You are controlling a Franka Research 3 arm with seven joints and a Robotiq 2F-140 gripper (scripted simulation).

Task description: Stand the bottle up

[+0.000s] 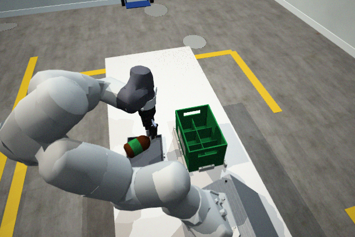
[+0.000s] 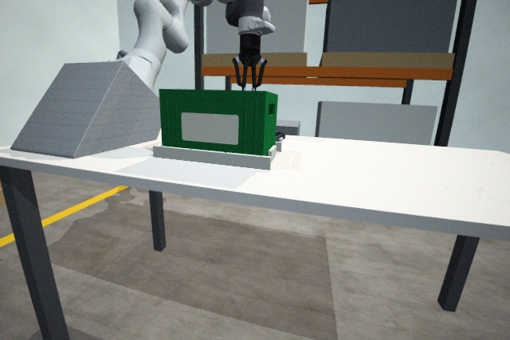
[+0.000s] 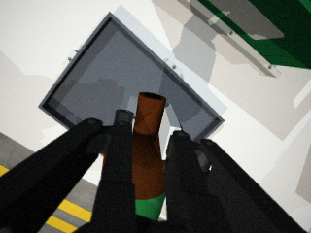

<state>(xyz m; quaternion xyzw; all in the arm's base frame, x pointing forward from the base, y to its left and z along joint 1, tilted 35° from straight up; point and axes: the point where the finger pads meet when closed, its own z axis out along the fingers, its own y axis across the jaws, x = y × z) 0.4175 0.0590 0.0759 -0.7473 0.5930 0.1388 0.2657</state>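
My hand is 5 cm to the right of the brown bottle, 2 cm above it and 1 cm past it. The rest, counted from my hand: grey tray (16 cm below, 4 cm to the left, 1 cm ahead); then green crate (24 cm to the right, 9 cm below, 4 cm behind).
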